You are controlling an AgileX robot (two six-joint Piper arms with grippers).
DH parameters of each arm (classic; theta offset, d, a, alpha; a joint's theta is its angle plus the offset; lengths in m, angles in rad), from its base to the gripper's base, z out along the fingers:
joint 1: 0 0.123 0 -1.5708
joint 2: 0.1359 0 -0.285 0
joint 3: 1.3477 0 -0.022 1.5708
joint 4: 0 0.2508 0 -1.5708
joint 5: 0 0 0.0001 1.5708
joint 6: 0 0.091 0 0
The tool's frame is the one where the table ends.
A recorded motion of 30 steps. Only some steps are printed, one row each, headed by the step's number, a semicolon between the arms.
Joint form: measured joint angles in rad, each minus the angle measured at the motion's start. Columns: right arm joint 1, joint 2, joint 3, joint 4, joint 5, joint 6; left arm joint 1, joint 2, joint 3, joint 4, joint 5, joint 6.
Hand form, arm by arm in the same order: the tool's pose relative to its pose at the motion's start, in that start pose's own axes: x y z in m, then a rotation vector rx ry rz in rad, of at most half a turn. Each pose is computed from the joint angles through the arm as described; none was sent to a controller.
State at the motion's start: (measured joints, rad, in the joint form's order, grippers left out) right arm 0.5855 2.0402 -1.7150 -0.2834 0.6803 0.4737; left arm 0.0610 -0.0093 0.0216 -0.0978 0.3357 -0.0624
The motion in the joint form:
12: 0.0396 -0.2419 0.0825 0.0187 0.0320 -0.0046; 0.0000 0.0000 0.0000 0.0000 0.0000 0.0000
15: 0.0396 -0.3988 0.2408 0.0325 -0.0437 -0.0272; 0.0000 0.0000 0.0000 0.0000 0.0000 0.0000
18: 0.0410 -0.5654 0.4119 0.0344 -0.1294 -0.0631; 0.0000 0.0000 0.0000 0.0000 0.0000 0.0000
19: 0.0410 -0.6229 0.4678 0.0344 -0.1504 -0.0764; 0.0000 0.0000 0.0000 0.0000 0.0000 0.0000
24: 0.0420 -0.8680 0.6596 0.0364 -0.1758 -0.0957; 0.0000 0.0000 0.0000 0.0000 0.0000 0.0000
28: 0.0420 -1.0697 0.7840 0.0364 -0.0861 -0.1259; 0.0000 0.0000 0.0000 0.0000 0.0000 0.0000
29: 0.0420 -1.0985 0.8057 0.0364 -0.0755 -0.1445; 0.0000 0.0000 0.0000 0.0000 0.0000 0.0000
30: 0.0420 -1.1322 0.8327 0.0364 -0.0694 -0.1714; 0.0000 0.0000 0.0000 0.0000 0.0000 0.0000
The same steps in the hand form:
12: -0.0104 0.0031 -0.0944 -0.0633 -0.1159 0.0084; 0.0000 0.0000 0.0000 0.0000 0.0000 0.0000
15: 0.0070 -0.0075 -0.1309 -0.1032 -0.1792 -0.0040; 0.0000 0.0000 0.0000 0.0000 0.0000 0.0000
18: 0.0317 -0.0196 -0.1650 -0.1368 -0.2540 -0.0392; 0.0000 0.0000 0.0000 0.0000 0.0000 0.0000
19: 0.0413 -0.0243 -0.1759 -0.1442 -0.2756 -0.0519; 0.0000 0.0000 0.0000 0.0000 0.0000 0.0000
24: 0.0826 -0.0456 -0.2232 -0.1650 -0.3511 -0.0609; 0.0000 0.0000 0.0000 0.0000 0.0000 0.0000
28: 0.1238 -0.0664 -0.2555 -0.1410 -0.3452 -0.0780; 0.0000 0.0000 0.0000 0.0000 0.0000 0.0000
29: 0.1307 -0.0692 -0.2584 -0.1353 -0.3436 -0.0952; 0.0000 0.0000 0.0000 0.0000 0.0000 0.0000
30: 0.1388 -0.0723 -0.2613 -0.1298 -0.3462 -0.1206; 0.0000 0.0000 0.0000 0.0000 0.0000 0.0000

